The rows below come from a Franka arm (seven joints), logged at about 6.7 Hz.
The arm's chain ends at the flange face. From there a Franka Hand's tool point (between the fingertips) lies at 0.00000 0.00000 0.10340 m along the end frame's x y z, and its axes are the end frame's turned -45 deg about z.
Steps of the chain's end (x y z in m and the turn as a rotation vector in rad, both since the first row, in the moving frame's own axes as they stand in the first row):
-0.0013, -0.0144, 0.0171, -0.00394, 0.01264, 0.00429
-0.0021, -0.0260, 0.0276, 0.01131, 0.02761, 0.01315
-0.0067, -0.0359, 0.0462, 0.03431, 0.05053, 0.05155
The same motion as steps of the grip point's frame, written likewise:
0.0099, -0.0099, 0.0171, -0.01172, 0.00615, 0.00429
0.0197, -0.0187, 0.0276, -0.01153, 0.02752, 0.01315
0.0268, -0.0288, 0.0460, -0.01147, 0.05999, 0.05155

